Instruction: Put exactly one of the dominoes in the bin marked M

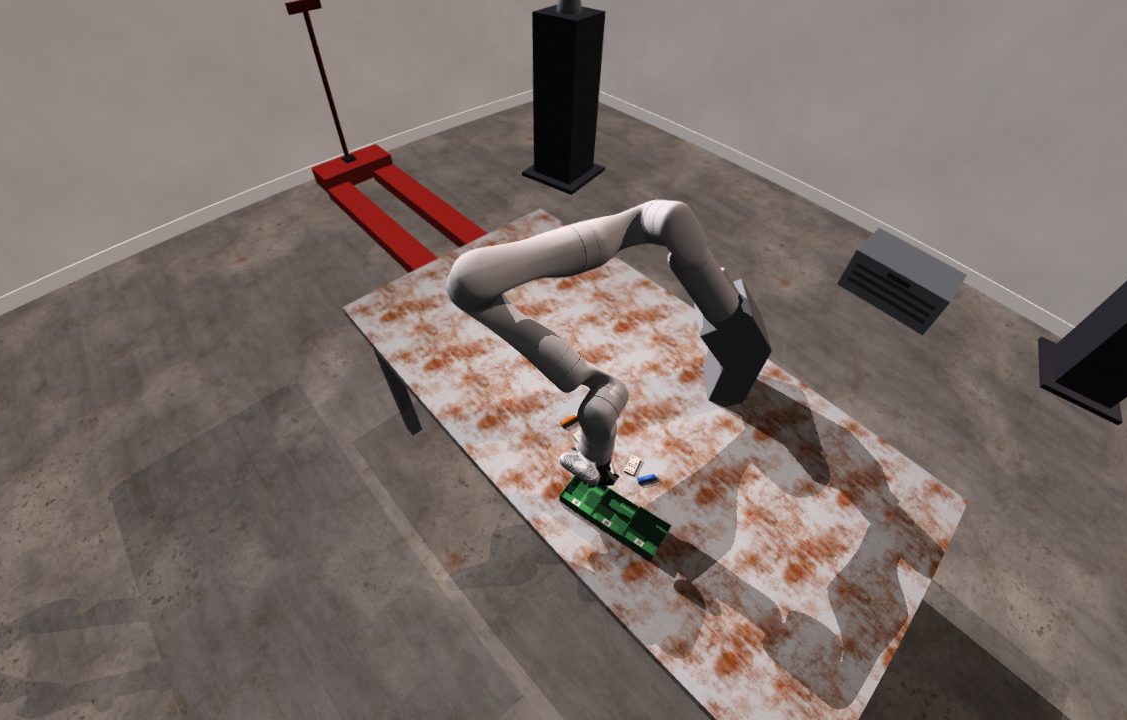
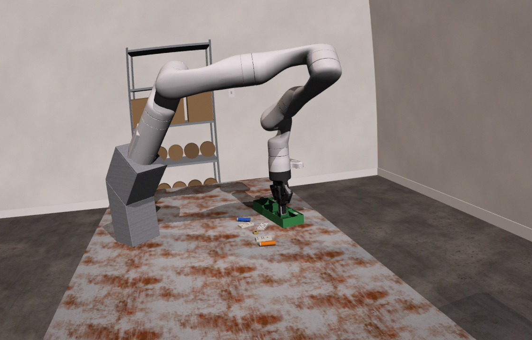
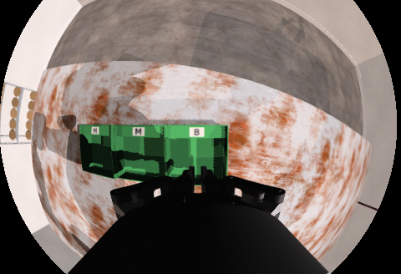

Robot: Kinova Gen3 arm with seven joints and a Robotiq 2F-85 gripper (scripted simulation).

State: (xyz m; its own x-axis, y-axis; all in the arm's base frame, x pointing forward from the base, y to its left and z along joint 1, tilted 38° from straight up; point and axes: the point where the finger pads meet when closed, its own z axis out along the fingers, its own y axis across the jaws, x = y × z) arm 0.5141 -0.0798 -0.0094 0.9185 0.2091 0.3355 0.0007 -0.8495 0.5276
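My gripper is now 2 cm short of the green bin, 9 cm to the right of it and 4 cm above it. The rest, counted from my hand: blue cylinder 11 cm behind, 10 cm to the left, 5 cm below; then white domino 12 cm behind, 10 cm to the right, 5 cm below; then yellow nut 12 cm behind, 3 cm to the right, 5 cm below.
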